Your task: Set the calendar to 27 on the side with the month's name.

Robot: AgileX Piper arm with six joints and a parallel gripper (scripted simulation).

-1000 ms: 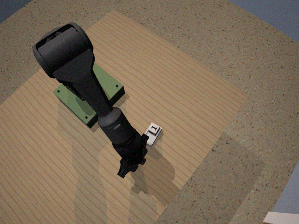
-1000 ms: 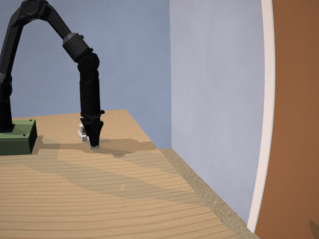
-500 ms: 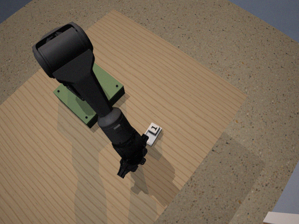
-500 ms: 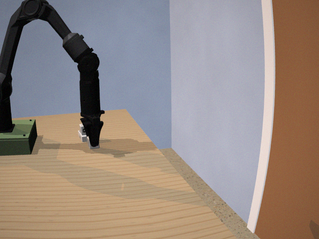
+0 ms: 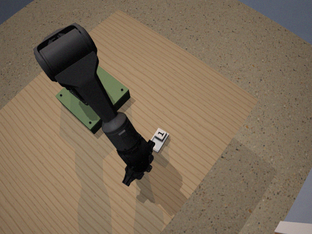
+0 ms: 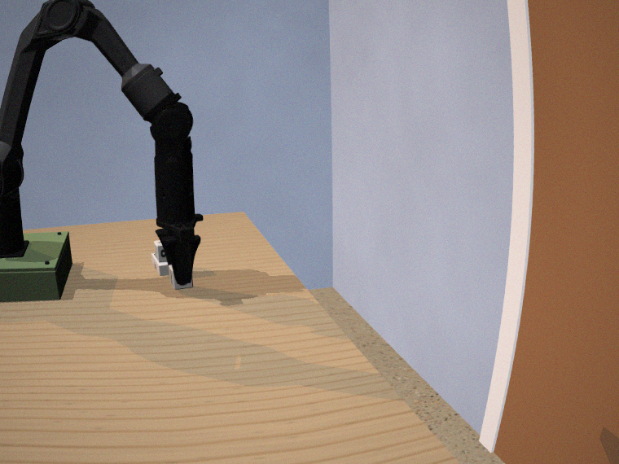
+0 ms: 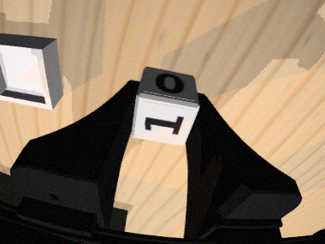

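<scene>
The white tray is 10 mm behind my hand, 110 mm to the left of it and 10 mm below it.
</scene>
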